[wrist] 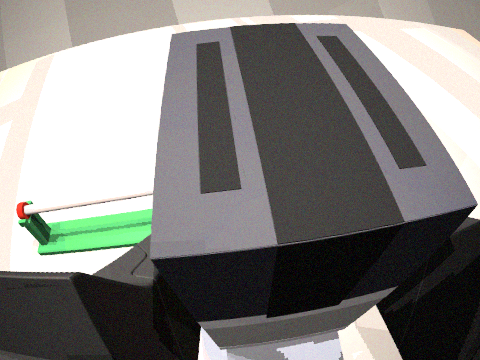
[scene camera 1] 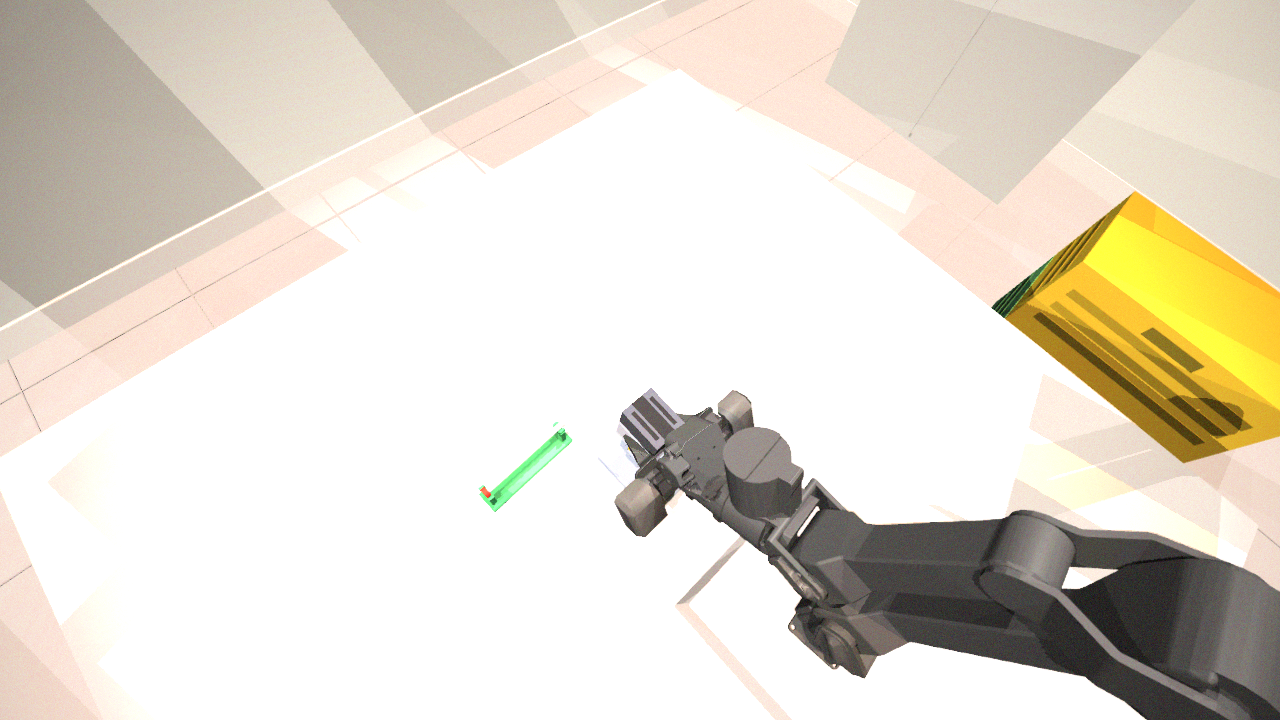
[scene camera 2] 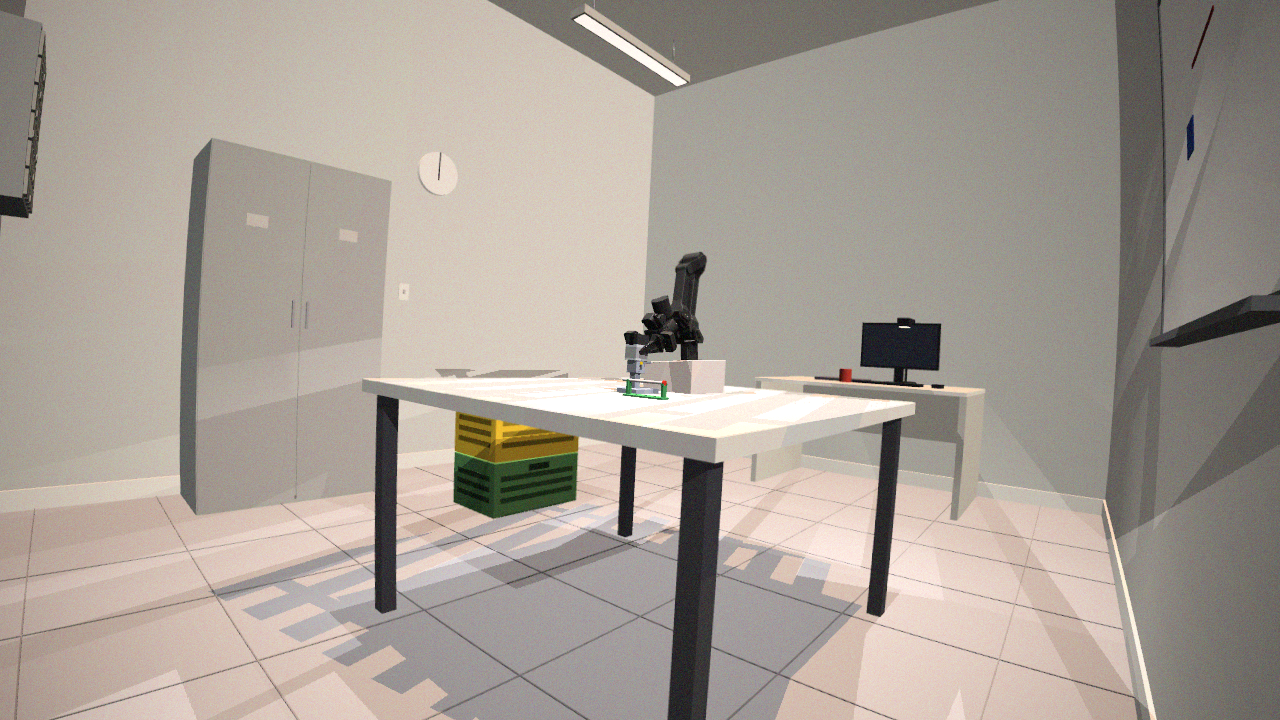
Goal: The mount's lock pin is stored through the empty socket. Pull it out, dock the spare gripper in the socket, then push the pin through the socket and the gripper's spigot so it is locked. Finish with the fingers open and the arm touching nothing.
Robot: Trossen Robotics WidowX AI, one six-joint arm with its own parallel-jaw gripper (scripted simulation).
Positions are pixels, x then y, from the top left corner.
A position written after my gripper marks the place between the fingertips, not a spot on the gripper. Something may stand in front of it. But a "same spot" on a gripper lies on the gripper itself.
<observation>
my gripper: wrist; scene camera 1; scene camera 2 633, 352
same spot on my gripper: (wrist: 127, 302) = (scene camera 1: 650, 456)
</observation>
